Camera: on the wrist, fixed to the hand. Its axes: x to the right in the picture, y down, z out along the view.
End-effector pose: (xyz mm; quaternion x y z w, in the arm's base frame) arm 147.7 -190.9 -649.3 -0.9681 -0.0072 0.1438 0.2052
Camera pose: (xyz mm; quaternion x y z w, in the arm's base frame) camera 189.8 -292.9 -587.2 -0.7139 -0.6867 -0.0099 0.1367
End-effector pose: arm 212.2 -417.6 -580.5 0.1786 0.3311 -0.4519 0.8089
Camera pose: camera 234.9 -329.5 -668.5 -0.2004 0.3896 -0.8452 0.3061
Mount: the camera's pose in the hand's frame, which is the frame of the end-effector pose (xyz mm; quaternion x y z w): 15.8 66.7 -106.4 -0.1130 -0.0277 -0.6813 0.7227
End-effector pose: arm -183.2 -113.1 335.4 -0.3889 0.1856 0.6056 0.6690
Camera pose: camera -220.1 -184.3 237.4 -0.4663 -0.2178 0.0136 0.8573
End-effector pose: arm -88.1 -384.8 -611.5 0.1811 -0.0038 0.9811 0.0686
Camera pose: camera -149.5 -445.3 -704.1 0.1529 0.0079 0.6568 0.7383
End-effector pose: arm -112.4 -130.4 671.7 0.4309 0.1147 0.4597 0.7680
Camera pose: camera -205.1 -44.7 662.3 0.1592 0.3032 -0.1900 0.9201
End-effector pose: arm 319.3 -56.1 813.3 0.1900 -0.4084 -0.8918 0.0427
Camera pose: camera 339.2 -179.7 794.9 -0.3860 0.0661 0.7250 0.5666
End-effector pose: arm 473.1 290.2 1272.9 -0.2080 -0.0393 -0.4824 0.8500
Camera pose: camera 523.0 265.7 1159.2 -0.2330 -0.1391 -0.9264 0.2610
